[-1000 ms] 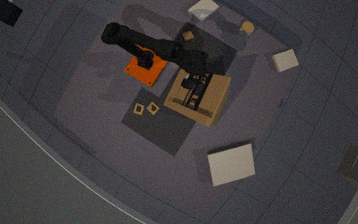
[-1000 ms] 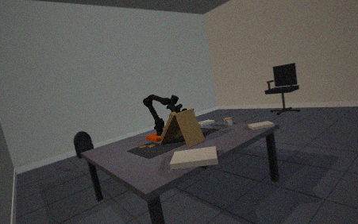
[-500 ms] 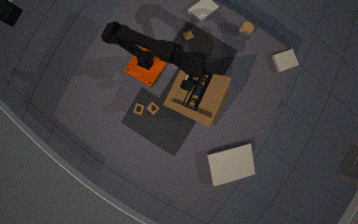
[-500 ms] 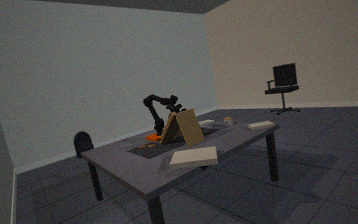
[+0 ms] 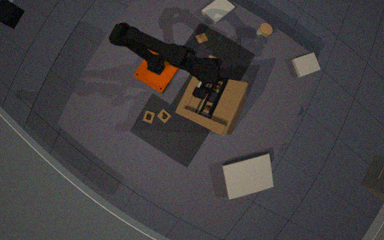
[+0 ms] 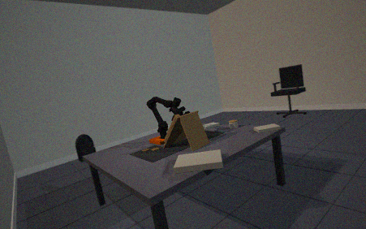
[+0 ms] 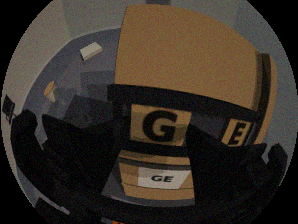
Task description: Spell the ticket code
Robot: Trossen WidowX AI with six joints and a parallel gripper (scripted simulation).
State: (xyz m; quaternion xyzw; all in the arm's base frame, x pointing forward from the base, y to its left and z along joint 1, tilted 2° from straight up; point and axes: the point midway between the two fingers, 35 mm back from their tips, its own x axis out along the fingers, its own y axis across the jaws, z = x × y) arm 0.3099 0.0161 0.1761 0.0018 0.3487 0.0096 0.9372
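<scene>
The white ticket lies 7 cm behind my gripper tip, 2 cm to the right of it and 8 cm below it. The rest, counted from my gripper tip: small cup 11 cm ahead, 49 cm to the left, 14 cm below; then white slab 39 cm ahead, 33 cm to the right, 15 cm below; then dark mat 14 cm behind, 4 cm to the right, 17 cm below.
</scene>
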